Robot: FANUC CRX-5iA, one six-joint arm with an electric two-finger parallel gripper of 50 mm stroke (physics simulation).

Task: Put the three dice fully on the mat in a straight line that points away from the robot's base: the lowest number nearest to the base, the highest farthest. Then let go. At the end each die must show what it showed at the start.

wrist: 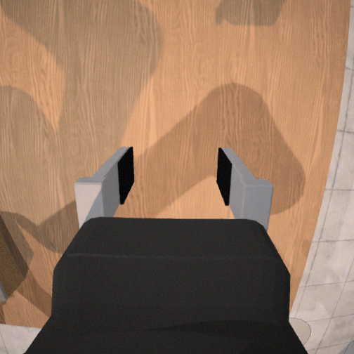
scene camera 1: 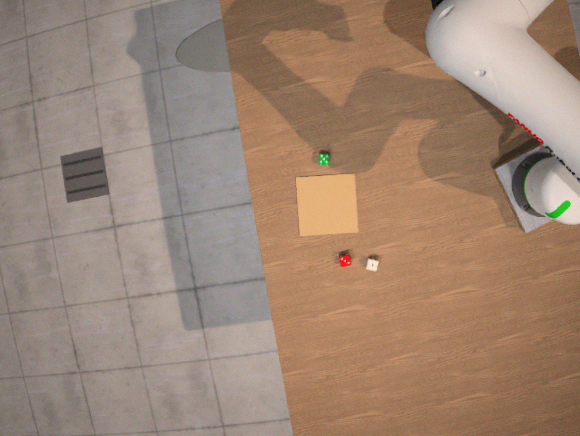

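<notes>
A green die with five pips up lies on the table above the square tan mat in the scene view. A red die with what looks like three pips up lies below the mat. A white die with one pip up lies to its right. All three dice are off the mat and apart from each other. My gripper is open and empty over the wooden table in the wrist view. No die and no mat shows there, and the fingers are out of sight in the scene view.
The robot's white arm reaches over the upper right of the scene view, above its base block. The wooden table ends at the tiled floor. A dark slotted plate lies on the floor at left. Arm shadows cross the table.
</notes>
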